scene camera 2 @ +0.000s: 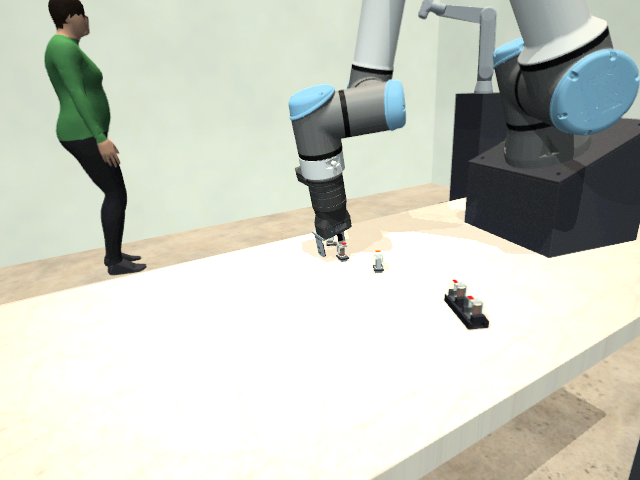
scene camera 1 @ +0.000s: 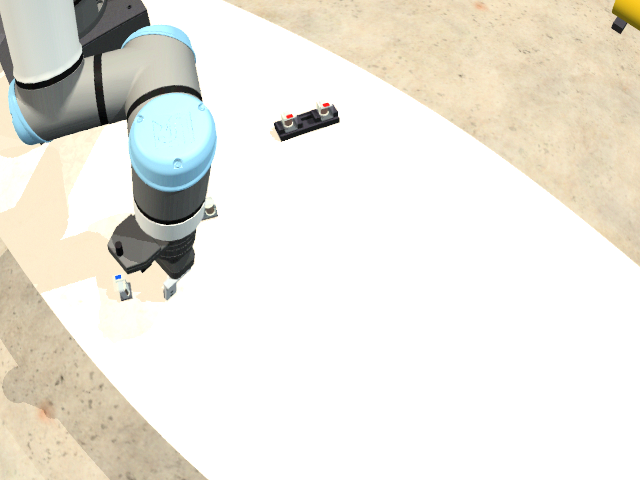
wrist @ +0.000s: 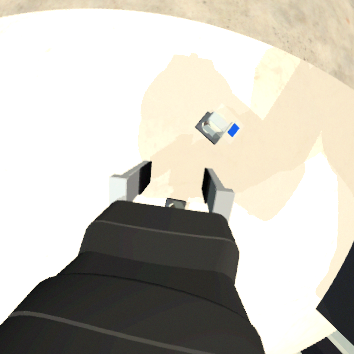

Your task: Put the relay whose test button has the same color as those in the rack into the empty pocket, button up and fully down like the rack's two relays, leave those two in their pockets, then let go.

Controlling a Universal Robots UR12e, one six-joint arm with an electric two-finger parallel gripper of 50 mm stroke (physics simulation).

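Seen in the pictures: gripper, fingertip midpoint: (scene camera 2: 332, 249) (scene camera 1: 157, 281) (wrist: 176, 174); arm's base at its link origin: (scene camera 2: 546, 149).
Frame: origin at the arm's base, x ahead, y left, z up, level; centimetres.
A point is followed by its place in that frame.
Note:
My gripper (scene camera 1: 156, 279) {x 52.4, y -13.1, z -20.0 cm} (scene camera 2: 331, 246) {x 52.4, y -13.1, z -20.0 cm} (wrist: 176, 174) {x 52.4, y -13.1, z -20.0 cm} is open and empty, low over the table near the loose red-button relay (scene camera 2: 342, 251) {x 52.6, y -7.8, z -18.7 cm} (wrist: 175, 203) {x 52.2, y -10.6, z -19.1 cm}. That relay stands upright; the gripper body hides most of it in the wrist view, and it does not show in scene camera 1. The black rack (scene camera 1: 310, 129) {x 47.0, y 22.4, z -20.7 cm} (scene camera 2: 458, 313) {x 47.4, y 23.7, z -20.6 cm} holds two red-button relays, one (scene camera 1: 287, 121) {x 45.4, y 19.1, z -17.1 cm} (scene camera 2: 474, 307) {x 47.2, y 26.9, z -17.9 cm} and another (scene camera 1: 324, 109) (scene camera 2: 459, 290), in its end pockets. Its middle pocket (scene camera 1: 308, 118) {x 44.7, y 24.0, z -20.9 cm} is empty.
A blue-button relay (scene camera 1: 123, 288) {x 51.2, y -18.4, z -17.2 cm} (wrist: 215, 125) {x 50.7, y -18.0, z -17.2 cm} stands beyond the fingers in the wrist view. An orange-button relay (scene camera 1: 209, 208) {x 49.4, y 0.1, z -18.0 cm} (scene camera 2: 378, 261) {x 49.0, y 1.4, z -18.6 cm} stands between the loose red one and the rack in scene camera 2. A person (scene camera 2: 77, 93) stands behind the table.

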